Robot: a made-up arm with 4 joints. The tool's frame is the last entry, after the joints. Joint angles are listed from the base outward. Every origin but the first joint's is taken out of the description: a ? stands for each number. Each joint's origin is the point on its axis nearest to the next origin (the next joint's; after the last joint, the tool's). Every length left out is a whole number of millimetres.
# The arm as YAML. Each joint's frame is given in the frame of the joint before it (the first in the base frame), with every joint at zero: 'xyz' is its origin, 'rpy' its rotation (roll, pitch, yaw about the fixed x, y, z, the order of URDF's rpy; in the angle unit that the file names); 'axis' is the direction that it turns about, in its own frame. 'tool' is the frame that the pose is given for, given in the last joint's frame.
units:
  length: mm
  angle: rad
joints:
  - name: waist
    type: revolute
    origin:
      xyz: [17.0, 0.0, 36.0]
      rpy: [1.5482, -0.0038, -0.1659]
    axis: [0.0, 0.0, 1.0]
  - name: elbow
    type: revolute
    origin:
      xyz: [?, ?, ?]
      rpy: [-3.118, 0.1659, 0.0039]
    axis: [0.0, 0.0, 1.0]
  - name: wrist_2
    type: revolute
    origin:
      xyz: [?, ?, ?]
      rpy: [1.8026, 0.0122, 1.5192]
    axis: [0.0, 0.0, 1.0]
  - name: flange
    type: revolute
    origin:
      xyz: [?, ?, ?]
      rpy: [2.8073, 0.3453, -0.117]
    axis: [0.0, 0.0, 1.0]
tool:
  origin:
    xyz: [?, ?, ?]
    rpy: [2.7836, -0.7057, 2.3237]
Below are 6 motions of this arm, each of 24 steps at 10 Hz.
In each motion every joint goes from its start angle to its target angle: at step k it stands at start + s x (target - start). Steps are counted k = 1, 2, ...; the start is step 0. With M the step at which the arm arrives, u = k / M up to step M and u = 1 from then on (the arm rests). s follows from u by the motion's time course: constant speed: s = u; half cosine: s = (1 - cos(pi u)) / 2; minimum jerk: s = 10 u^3 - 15 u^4 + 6 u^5.
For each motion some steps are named. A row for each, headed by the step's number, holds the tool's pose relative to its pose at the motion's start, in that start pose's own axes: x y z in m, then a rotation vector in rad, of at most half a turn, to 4 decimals.
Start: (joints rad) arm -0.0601 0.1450 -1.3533 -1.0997
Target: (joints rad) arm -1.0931 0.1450 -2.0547 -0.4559
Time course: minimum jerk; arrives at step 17
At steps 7, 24:
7: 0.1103 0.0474 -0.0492 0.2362 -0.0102 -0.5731
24: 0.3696 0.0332 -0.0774 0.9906 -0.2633 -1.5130

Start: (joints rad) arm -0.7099 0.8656 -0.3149 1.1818
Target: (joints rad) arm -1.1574 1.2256 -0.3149 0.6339
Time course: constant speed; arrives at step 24
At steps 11, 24:
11: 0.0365 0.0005 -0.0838 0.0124 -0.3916 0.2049
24: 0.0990 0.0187 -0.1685 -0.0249 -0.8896 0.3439

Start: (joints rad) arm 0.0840 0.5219 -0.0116 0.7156
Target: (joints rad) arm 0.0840 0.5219 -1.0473 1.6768
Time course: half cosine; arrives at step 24
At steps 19, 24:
19: -0.0234 0.0034 -0.0076 0.9137 0.1141 -1.4725
24: -0.0250 0.0049 -0.0078 1.0294 0.1005 -1.6363

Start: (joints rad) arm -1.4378 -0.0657 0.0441 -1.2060
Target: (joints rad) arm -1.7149 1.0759 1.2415 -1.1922
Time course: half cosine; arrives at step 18
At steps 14, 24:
14: 0.0851 0.0029 -0.1182 -1.1953 0.3877 0.6404
24: 0.0932 -0.0022 -0.1384 -1.2834 0.4981 0.7764

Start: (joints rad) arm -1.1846 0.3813 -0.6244 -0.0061
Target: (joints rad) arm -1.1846 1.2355 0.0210 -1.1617
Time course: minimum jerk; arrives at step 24
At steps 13, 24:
13: 0.0202 0.0227 -0.0172 -0.7401 -0.6288 0.3955
24: 0.0375 0.0405 -0.0224 -1.4904 -0.8780 0.5488

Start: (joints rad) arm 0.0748 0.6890 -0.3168 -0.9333
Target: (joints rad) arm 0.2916 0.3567 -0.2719 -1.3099
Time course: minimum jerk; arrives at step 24
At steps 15, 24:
15: -0.0261 -0.0567 0.0359 0.1148 -0.1684 0.4581
24: -0.0333 -0.0798 0.0466 0.1644 -0.2612 0.6156

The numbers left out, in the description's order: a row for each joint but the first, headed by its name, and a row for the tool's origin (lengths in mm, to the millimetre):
elbow: -208.0 -227.0 0.0
wrist_2: 21.0 87.0 0.0
flange: -24.0 13.0 0.0
tool: -4.0 -8.0 0.0

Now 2 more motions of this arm.
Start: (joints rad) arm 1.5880 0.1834 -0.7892 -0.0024
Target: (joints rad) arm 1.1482 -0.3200 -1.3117 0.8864
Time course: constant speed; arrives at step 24
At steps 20, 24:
20: 0.0818 0.0310 -0.0507 0.5274 0.3064 -0.8780
24: 0.1013 0.0361 -0.0558 0.6266 0.3470 -1.0630

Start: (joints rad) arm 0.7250 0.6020 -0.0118 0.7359
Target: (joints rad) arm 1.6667 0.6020 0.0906 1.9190
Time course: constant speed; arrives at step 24
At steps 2, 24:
2: -0.0119 -0.0030 0.0264 0.0629 0.1038 -0.0521
24: 0.0063 -0.0442 0.3373 0.3434 1.2343 -0.9039

